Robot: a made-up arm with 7 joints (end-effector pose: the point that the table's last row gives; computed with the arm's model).
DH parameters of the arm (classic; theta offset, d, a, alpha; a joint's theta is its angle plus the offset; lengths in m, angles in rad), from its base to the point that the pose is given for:
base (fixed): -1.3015 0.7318 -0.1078 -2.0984
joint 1: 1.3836 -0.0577 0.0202 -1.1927
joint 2: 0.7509 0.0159 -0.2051 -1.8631
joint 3: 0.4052 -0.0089 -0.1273 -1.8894
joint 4: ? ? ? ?
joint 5: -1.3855 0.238 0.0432 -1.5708
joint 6: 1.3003 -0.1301 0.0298 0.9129
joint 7: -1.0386 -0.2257 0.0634 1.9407
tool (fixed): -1.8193 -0.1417 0 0
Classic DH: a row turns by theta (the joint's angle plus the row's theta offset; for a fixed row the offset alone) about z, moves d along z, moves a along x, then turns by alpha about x.
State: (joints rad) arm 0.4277 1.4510 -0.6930 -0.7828 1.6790 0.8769 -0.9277
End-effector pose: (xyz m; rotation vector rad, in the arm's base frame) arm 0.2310 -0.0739 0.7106 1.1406 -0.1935 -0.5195
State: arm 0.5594 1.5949 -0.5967 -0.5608 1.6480 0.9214 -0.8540
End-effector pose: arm 0.1779 -0.0544 0.6763 1.1015 -0.2042 -0.6284
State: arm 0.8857 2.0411 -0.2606 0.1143 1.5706 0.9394 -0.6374
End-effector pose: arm 0.0080 0.0276 0.6729 1.0633 -0.2055 -0.9463
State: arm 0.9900 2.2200 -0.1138 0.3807 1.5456 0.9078 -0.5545
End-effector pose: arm -0.0524 0.0571 0.7059 1.0455 -0.1885 -1.0875
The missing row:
joint 4: 1.1256 -0.0144 0.0364 0.6135
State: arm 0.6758 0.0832 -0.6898 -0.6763 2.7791 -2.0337 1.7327
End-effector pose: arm 0.1105 0.0860 0.5377 -1.8263 -1.1841 0.7729
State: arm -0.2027 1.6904 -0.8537 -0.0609 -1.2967 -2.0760 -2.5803
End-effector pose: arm -0.0490 -0.3884 0.5365 -1.0637 1.0217 -0.7500
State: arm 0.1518 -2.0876 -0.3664 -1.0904 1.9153 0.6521 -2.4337
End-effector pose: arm -0.3736 -0.2196 0.6930 1.3248 -0.3511 -2.6992
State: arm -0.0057 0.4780 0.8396 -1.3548 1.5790 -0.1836 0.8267
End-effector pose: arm 0.1699 0.2901 0.8539 0.1364 0.0093 1.6867
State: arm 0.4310 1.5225 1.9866 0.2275 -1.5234 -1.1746 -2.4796
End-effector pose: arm 0.0215 0.5198 0.5599 0.5459 -0.6221 1.3091
